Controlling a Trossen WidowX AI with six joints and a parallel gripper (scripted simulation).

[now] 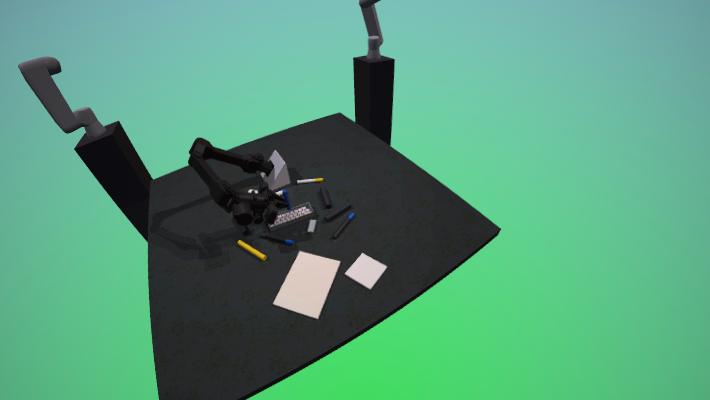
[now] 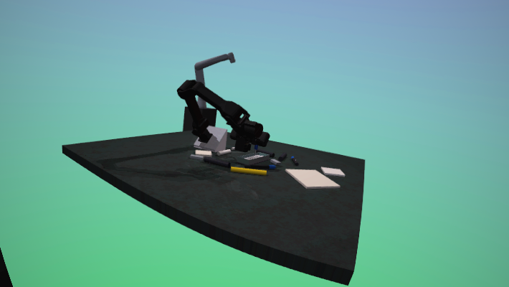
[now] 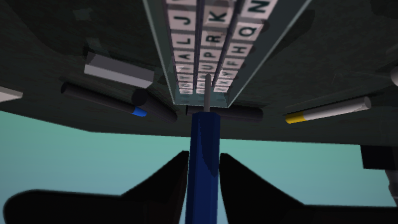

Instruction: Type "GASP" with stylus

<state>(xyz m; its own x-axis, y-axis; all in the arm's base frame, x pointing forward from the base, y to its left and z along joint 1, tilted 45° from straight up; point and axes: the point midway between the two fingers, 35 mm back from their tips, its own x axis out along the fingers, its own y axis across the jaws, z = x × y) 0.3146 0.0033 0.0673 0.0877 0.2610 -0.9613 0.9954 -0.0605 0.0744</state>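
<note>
The grey block is 90 mm ahead of my gripper tip, 80 mm below it and 50 mm to the left of it. The rest, counted from my gripper tip: blue stylus: 10 mm below; yellow marker: 200 mm to the right, 80 mm below, 70 mm ahead; white yellow-tipped pen: 170 mm to the left, 170 mm behind, 80 mm below.
</note>
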